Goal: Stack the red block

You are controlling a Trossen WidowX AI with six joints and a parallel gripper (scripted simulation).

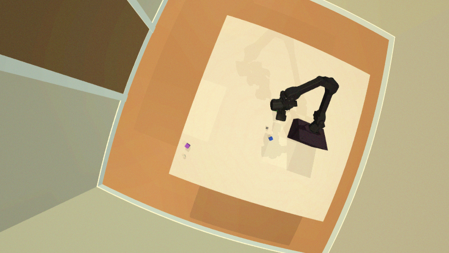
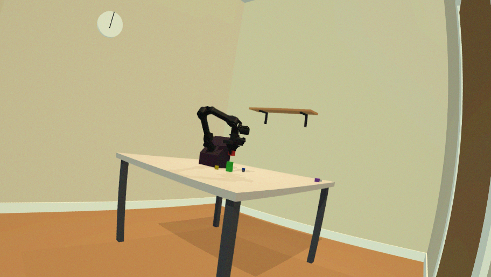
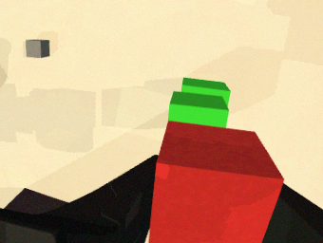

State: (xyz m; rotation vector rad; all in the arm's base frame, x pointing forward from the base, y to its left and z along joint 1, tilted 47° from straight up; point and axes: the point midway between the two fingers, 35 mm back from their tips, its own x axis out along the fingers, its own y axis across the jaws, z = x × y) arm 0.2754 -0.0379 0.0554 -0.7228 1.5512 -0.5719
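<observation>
My gripper tip is 9 cm past the yellow block, 4 cm to the left of it and 11 cm above it. From my gripper tip the other things lie so: small grey cube (1 cm ahead, 15 cm to the left, 12 cm below); red block (1 cm above); blue cube (4 cm behind, 21 cm to the left, 12 cm below).
</observation>
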